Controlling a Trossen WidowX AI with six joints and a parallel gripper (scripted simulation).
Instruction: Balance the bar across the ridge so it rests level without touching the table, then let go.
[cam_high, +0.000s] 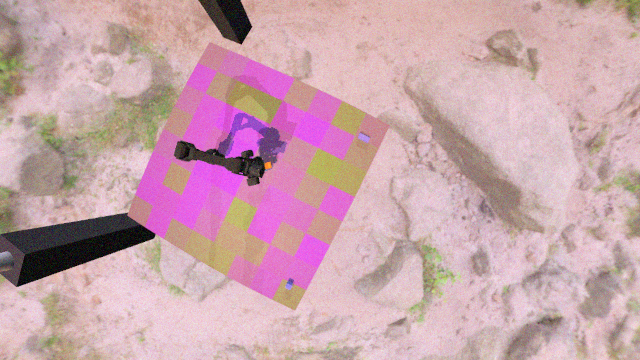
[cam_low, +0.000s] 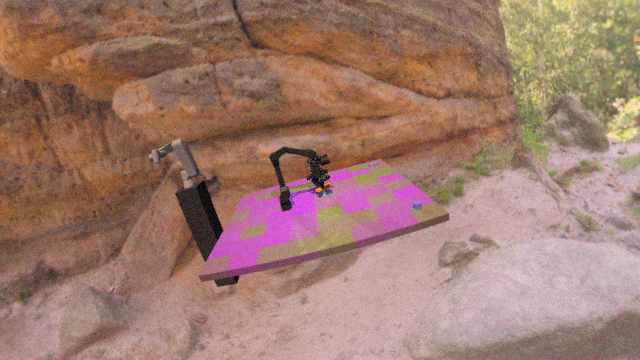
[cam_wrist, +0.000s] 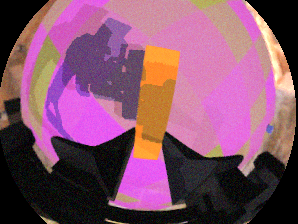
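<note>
Now: the orange bar 20 mm ahead of my gripper tip and 20 mm to the left of it. Also, from my gripper tip: small purple block 480 mm ahead, 450 mm to the left, 50 mm below; then small blue cube 480 mm ahead, 550 mm to the right, 40 mm below.
</note>
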